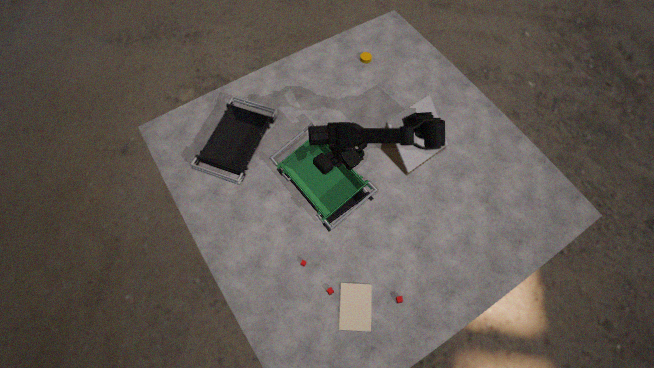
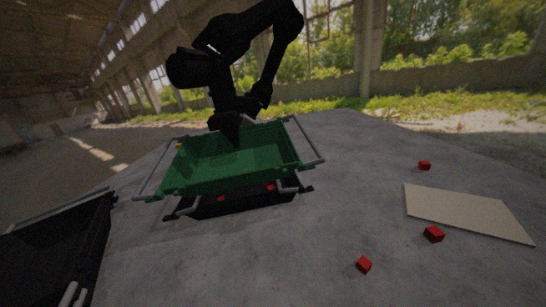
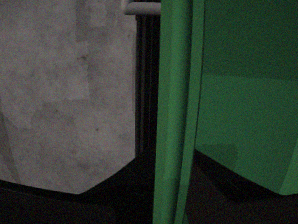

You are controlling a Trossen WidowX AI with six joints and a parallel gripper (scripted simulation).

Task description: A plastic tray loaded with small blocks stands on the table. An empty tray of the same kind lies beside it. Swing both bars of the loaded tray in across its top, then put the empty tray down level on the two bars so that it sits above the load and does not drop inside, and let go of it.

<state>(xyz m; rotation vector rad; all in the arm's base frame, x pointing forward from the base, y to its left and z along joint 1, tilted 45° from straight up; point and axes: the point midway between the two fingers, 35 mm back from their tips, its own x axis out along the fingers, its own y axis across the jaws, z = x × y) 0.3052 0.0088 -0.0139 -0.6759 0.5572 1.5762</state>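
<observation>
The green tray is 8 cm ahead of my gripper tip, 2 cm above it and 1 cm to the left of it. From my gripper tip the other things lie so: yellow disc: 45 cm to the right, 44 cm behind, 10 cm below; then beige card: 41 cm to the left, 20 cm ahead, 11 cm below.
</observation>
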